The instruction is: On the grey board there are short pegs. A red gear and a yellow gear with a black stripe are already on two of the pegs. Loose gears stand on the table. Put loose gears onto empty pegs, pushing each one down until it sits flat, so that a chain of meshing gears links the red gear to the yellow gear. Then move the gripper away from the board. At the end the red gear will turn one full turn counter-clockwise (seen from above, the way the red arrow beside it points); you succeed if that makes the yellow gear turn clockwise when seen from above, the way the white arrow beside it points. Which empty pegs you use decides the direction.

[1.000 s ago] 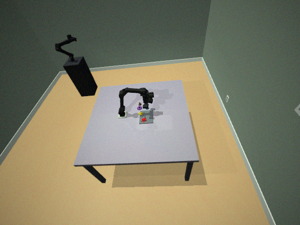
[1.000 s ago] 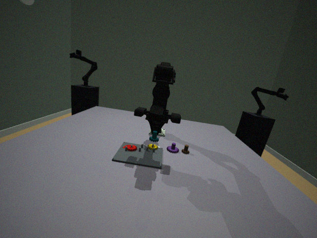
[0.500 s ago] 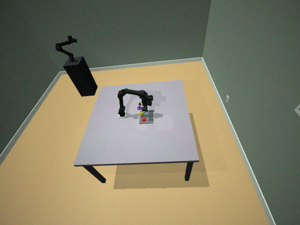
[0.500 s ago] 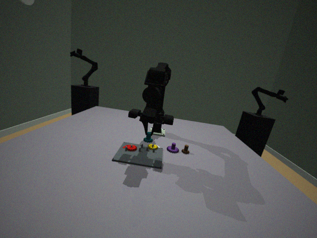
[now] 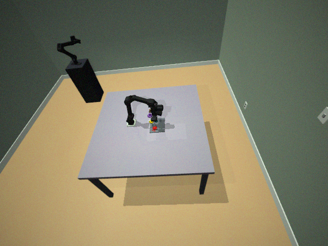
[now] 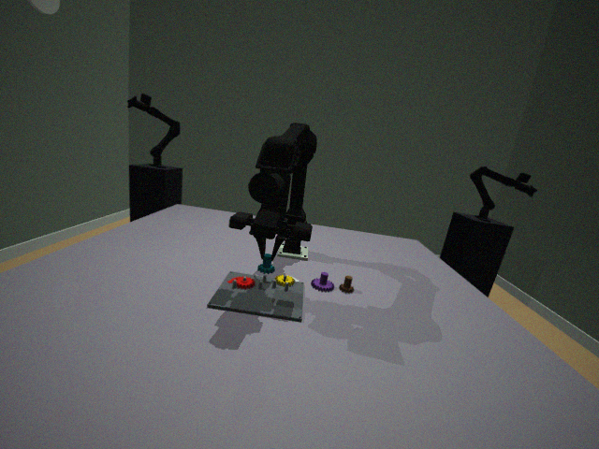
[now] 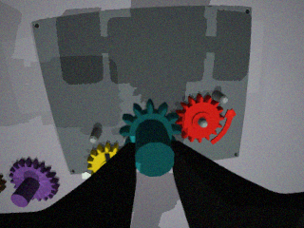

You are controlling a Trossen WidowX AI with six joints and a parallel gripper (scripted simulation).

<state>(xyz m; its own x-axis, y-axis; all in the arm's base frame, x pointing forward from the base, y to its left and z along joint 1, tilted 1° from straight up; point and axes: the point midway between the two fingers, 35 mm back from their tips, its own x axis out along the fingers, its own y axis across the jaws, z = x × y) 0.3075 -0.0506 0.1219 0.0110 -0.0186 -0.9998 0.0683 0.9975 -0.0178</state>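
Right now the red gear is 20 mm behind my gripper tip, 50 mm to the right of it and 80 mm below it. From my gripper tip the other things lie so: yellow gear: 60 mm behind, 50 mm to the left, 80 mm below; white arrow: 90 mm behind, 70 mm to the left, 90 mm below; teal gear: 10 mm below.
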